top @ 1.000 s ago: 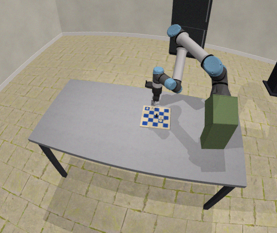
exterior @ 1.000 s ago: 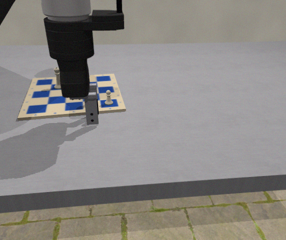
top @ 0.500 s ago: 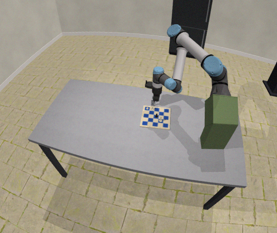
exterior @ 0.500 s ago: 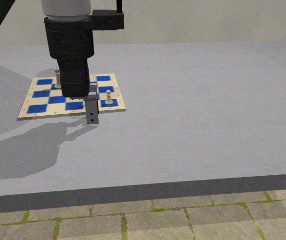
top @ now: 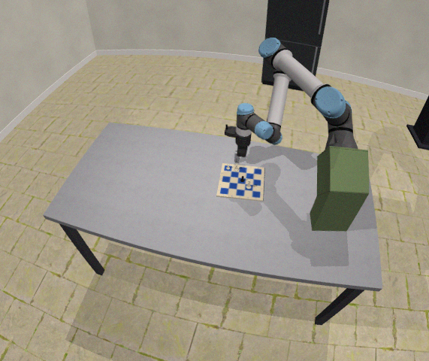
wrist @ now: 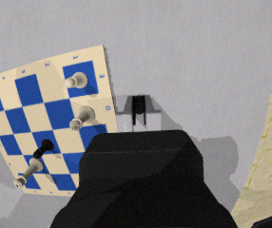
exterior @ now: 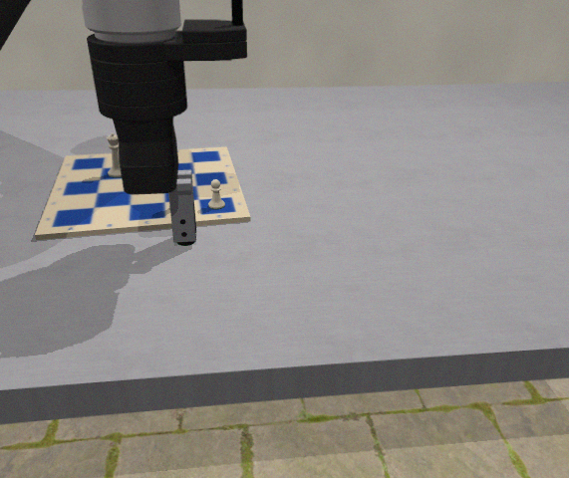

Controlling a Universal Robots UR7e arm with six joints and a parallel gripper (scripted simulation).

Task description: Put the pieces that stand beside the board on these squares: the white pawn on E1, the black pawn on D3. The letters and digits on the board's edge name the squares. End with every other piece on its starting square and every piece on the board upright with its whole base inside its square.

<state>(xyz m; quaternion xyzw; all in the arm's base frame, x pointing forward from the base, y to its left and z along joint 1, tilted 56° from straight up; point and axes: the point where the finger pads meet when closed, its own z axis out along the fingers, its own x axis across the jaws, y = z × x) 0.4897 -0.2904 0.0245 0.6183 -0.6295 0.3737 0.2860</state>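
The cream chessboard is 14 cm to the left of my hand, 4 cm behind it and 2 cm below it. Round my hand: white bishop: 7 cm to the left; white queen: 17 cm to the left, 8 cm behind, 1 cm above; white pawn: 6 cm to the left, 4 cm ahead.
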